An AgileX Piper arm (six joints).
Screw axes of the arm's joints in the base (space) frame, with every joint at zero. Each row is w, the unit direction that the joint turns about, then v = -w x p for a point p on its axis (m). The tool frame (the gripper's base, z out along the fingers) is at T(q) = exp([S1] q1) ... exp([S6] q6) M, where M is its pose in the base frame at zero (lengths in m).
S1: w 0 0 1 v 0.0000 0.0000 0.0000
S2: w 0 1 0 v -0.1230 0.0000 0.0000
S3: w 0 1 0 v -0.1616 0.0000 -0.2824
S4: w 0.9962 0 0.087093 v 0.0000 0.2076 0.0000
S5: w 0 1 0 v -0.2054 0.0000 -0.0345
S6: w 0.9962 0 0.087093 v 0.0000 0.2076 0.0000
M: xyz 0.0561 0.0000 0.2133 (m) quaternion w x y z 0.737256 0 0.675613 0
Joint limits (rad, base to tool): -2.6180..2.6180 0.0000..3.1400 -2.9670..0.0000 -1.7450..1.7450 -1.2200..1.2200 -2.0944..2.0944
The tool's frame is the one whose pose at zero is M.
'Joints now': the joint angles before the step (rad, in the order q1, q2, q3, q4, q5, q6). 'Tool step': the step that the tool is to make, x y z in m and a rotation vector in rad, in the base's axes. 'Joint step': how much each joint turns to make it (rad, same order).
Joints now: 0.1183 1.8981 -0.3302 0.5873 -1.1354 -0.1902
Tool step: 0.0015 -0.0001 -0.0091 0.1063 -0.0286 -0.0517
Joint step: 0.0003 0.0445 -0.0094 0.0023 -0.0088 0.1363
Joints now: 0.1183 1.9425 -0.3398 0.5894 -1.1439 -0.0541
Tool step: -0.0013 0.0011 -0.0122 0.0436 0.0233 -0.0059
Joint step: 0.0002 0.0507 0.0001 -0.0181 -0.0023 0.0619
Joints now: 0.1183 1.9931 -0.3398 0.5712 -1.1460 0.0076
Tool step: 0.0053 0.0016 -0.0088 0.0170 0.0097 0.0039
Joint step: 0.0001 0.0451 -0.0245 -0.0140 -0.0013 0.0243
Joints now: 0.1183 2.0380 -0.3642 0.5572 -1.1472 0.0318
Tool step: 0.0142 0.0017 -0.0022 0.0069 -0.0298 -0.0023
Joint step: 0.0003 0.0288 -0.0550 0.0003 -0.0018 0.0055
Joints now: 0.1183 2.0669 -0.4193 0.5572 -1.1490 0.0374
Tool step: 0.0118 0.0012 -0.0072 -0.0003 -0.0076 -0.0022
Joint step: 0.0000 0.0456 -0.0511 0.0022 -0.0024 0.0001
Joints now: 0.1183 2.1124 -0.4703 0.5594 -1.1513 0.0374
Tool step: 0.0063 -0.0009 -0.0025 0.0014 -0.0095 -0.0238
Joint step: 0.0002 0.0191 -0.0298 0.0243 0.0007 -0.0008
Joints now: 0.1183 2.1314 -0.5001 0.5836 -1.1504 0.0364
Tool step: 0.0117 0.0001 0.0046 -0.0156 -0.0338 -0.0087
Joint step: 0.0000 0.0002 -0.0440 0.0181 -0.0011 -0.0254
